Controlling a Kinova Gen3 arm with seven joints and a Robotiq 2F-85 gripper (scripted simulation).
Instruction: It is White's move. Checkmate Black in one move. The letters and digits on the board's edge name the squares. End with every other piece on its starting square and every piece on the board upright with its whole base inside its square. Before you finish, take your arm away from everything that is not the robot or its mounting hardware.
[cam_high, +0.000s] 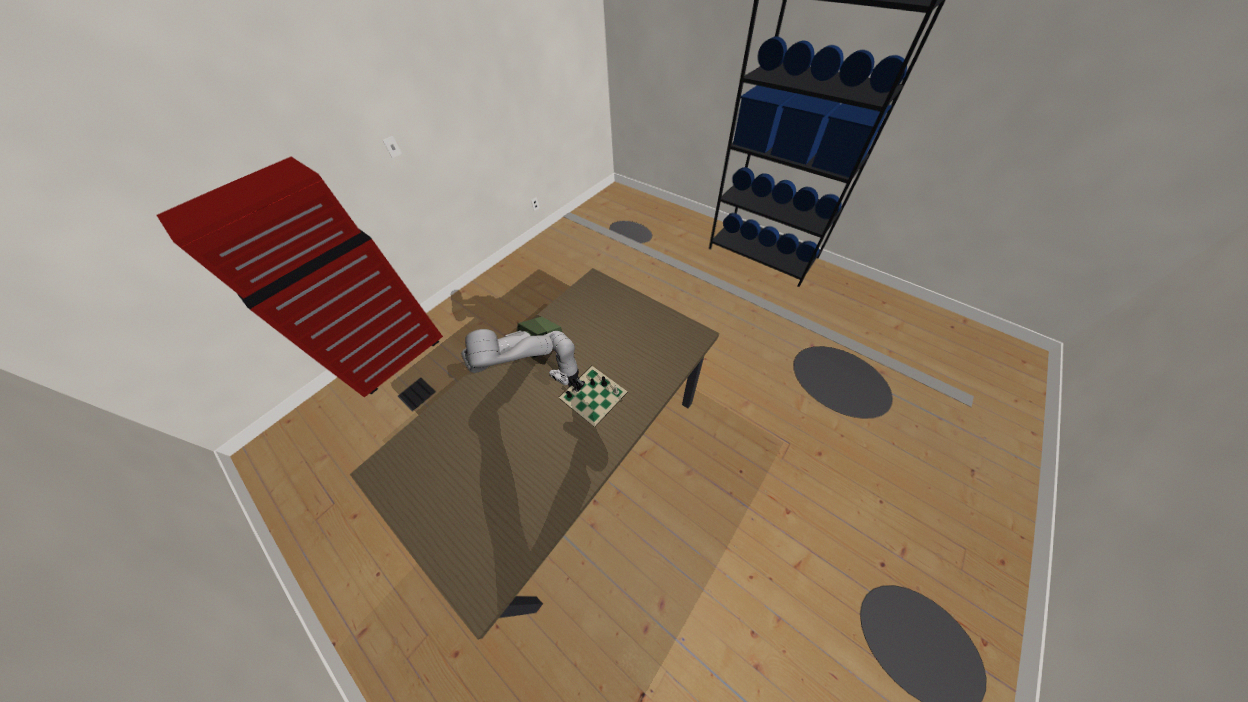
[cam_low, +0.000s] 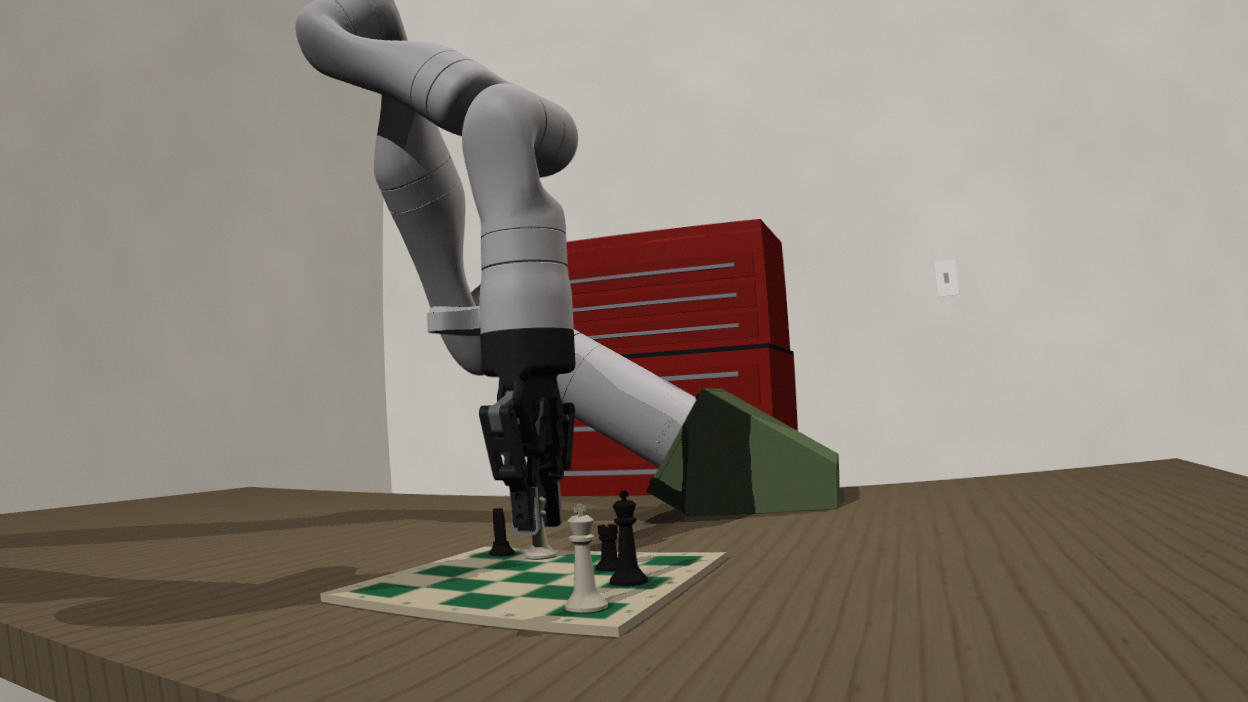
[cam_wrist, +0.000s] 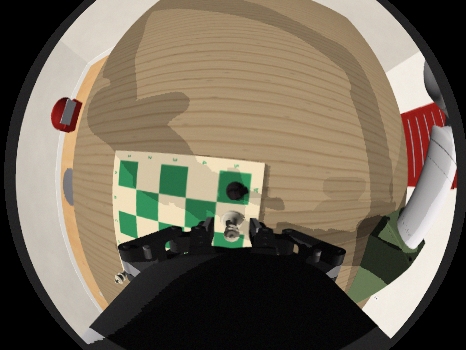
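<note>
The white queen lies 1 cm below my hand. Round my hand: cream chessboard: 8 cm ahead, 3 cm to the left, 4 cm below; black bishop: 4 cm to the right, 2 cm below; black rook: 4 cm ahead, 8 cm to the left, 2 cm below.
</note>
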